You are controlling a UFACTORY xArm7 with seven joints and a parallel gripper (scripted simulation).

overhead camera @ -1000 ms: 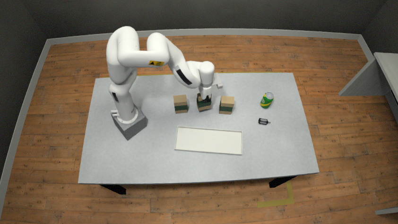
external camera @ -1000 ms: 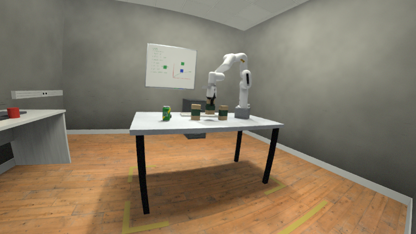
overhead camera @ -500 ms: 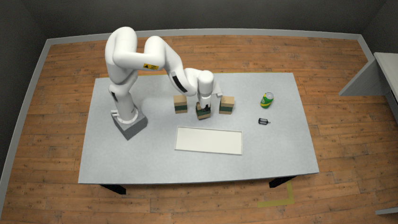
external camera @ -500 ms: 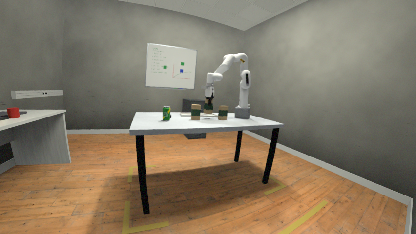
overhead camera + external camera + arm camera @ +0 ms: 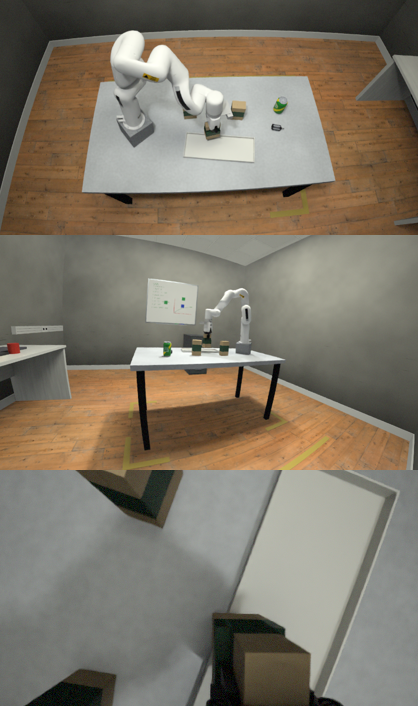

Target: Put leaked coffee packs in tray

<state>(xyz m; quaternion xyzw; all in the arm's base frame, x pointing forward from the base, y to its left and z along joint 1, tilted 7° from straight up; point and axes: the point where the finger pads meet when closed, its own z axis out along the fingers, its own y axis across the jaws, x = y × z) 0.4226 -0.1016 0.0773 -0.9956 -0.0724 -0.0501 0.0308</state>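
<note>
Now: the white tray 16 cm below my hand, 7 cm to the right of it and 4 cm ahead of it. Also, from my hand: green soda can: 44 cm ahead, 14 cm to the left, 10 cm below.
</note>
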